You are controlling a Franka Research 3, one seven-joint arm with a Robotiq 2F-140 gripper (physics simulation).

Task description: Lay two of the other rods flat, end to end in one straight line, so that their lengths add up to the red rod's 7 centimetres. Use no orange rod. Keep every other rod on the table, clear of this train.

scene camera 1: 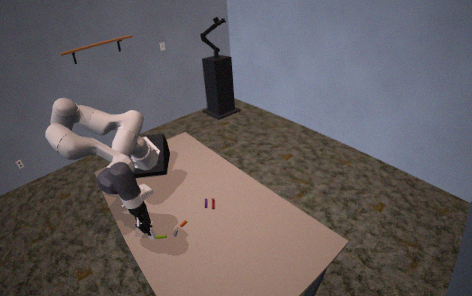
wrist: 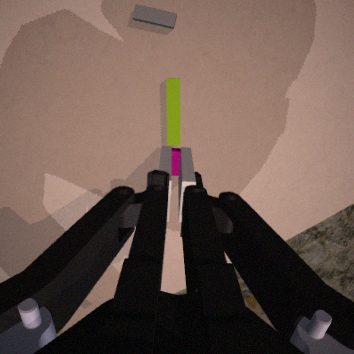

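My gripper [scene camera 1: 153, 237] [wrist: 174, 162] is shut on the short magenta rod [wrist: 176, 162], low at the table. The fingers hide part of this rod. The lime green rod [scene camera 1: 161, 237] [wrist: 173, 111] lies flat just beyond the fingertips, in line with the magenta rod, end to end with it; whether they touch is hard to tell. The red rod [scene camera 1: 213, 204] lies near the middle of the table, with the purple rod [scene camera 1: 206, 203] beside it, apart. The grey rod [scene camera 1: 175, 232] [wrist: 155, 17] lies apart beyond the green rod's far end. The orange rod [scene camera 1: 183, 223] lies near the grey one.
The table [scene camera 1: 250, 220] [wrist: 240, 65] carries all the rods. Its near left edge runs close beside my gripper, and the patterned floor [wrist: 325, 250] shows past an edge. The arm's black base [scene camera 1: 161, 155] stands at the table's back left end.
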